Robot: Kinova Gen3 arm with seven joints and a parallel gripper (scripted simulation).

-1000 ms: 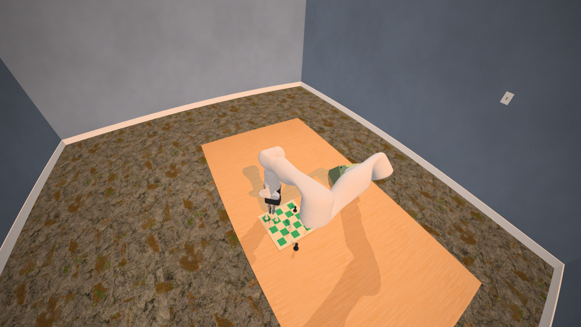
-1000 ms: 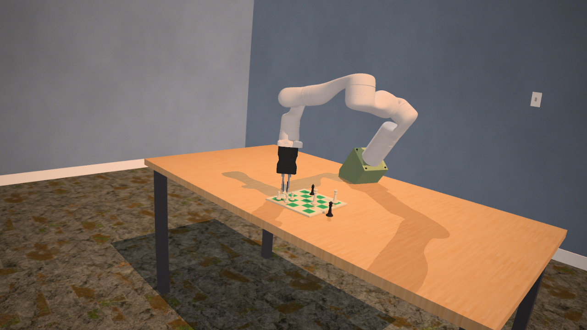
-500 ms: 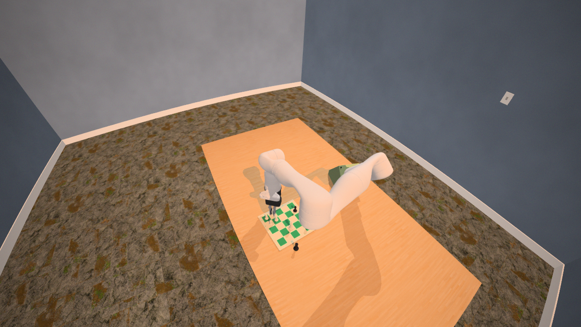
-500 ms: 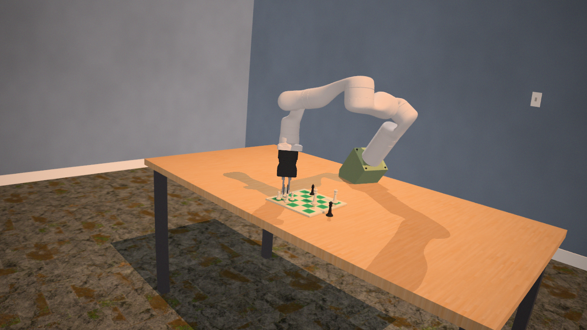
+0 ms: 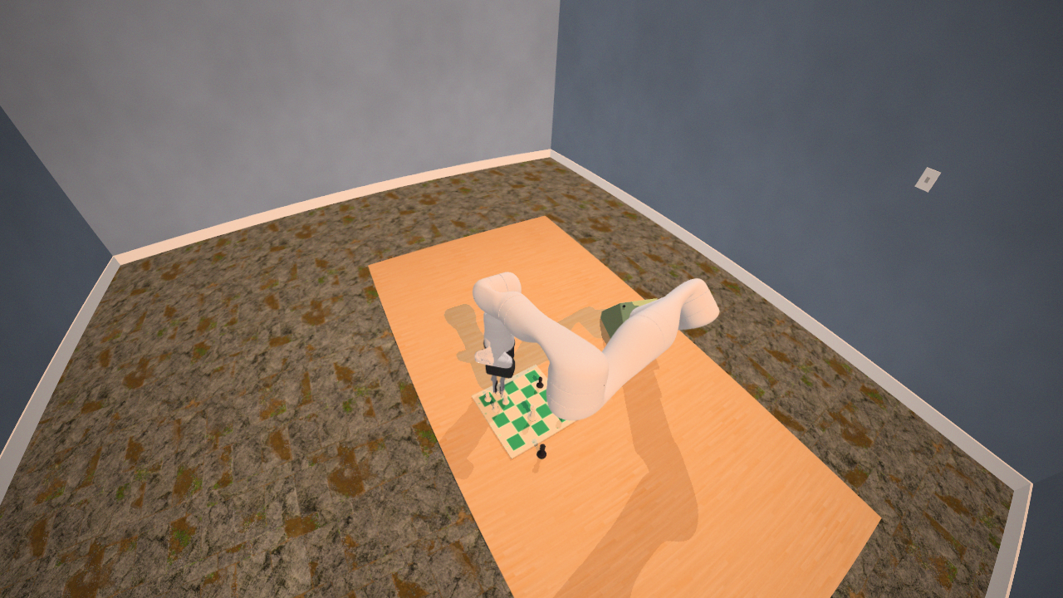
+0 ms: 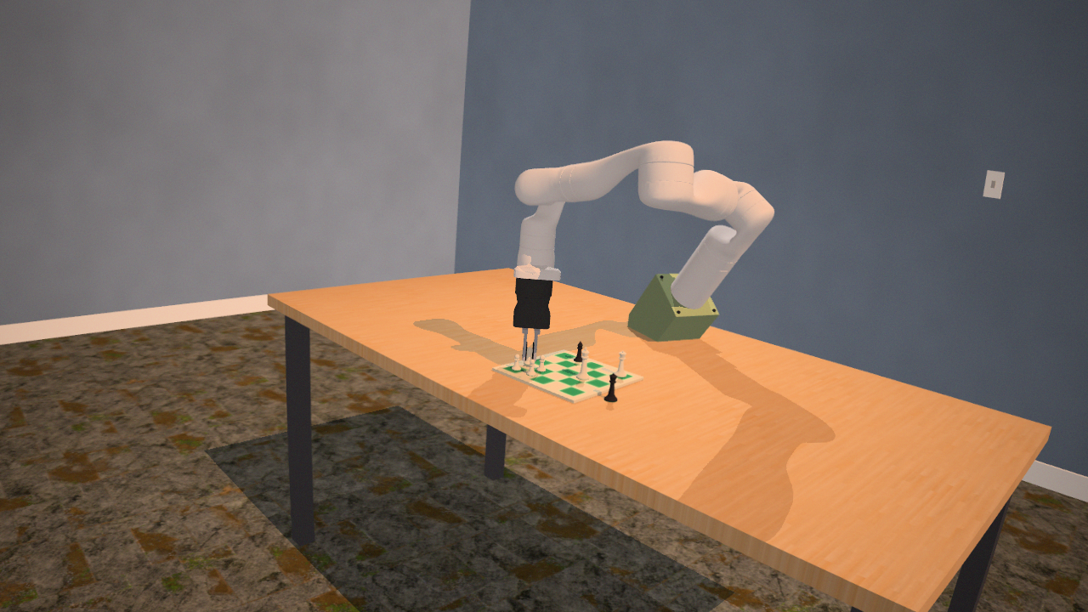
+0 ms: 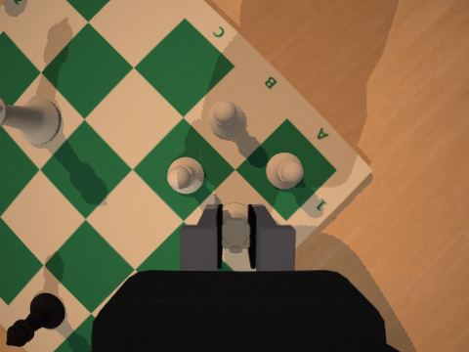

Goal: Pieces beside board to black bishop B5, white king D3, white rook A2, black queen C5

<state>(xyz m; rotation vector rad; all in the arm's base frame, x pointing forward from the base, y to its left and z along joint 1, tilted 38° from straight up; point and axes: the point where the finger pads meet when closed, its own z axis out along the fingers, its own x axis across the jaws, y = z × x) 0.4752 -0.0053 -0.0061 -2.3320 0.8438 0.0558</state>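
The white rook lies 1 cm below my hand. Round my hand: white king 11 cm to the left, 5 cm behind; chessboard 7 cm to the left, 5 cm behind, 3 cm below; black bishop 12 cm behind, 2 cm to the left, 1 cm below.
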